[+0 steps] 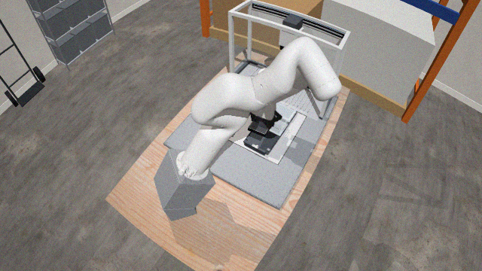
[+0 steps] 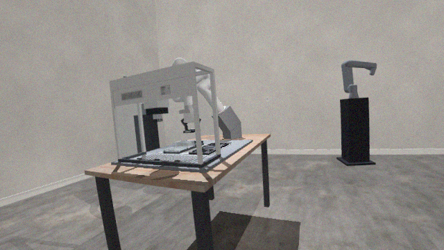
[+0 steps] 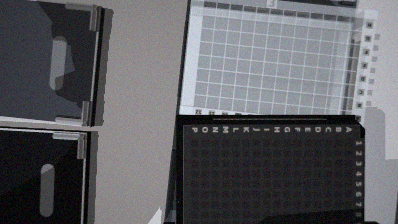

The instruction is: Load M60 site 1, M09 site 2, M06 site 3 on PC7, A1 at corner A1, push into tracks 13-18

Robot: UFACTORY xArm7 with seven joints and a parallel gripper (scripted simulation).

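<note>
The dark plate carrier PC7 is 90 mm ahead of my hand, 30 mm to the right of it and 120 mm below it. The rest, counted from my hand: white apron: 100 mm ahead, 50 mm to the left, 130 mm below; 96-well plate M06: 90 mm ahead, 30 mm to the right, 100 mm below; deep-well block M09: 10 mm below.
</note>
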